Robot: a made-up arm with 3 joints. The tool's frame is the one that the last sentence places.
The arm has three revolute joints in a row. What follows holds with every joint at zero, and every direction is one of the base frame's.
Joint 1 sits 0.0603 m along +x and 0.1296 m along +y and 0.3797 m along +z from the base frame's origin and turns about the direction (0.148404, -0.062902, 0.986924).
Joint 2 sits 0.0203 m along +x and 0.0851 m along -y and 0.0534 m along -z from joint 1 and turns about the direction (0.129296, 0.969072, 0.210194).
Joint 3 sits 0.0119 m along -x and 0.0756 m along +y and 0.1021 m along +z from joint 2 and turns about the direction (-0.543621, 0.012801, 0.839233).
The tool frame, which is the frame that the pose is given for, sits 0.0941 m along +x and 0.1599 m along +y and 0.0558 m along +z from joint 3; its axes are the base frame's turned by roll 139.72, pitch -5.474 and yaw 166.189 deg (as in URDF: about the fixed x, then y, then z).
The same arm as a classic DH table. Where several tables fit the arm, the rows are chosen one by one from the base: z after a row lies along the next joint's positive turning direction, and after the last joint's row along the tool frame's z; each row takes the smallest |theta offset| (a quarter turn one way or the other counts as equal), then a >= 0, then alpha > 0; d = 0 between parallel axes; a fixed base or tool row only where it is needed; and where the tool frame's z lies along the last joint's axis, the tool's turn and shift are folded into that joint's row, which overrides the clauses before.
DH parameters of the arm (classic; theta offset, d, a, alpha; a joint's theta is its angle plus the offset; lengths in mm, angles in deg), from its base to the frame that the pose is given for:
base (fixed): 67.03 349.4 142.9 9.28
joint 1: -72.92 0.6 36.5 -80.46
joint 2: -42.05 -2.8 27.7 83.19
joint 3: 40.62 164.1 171.1 -132.42
tool (fixed): -124.47 123.2 0 0

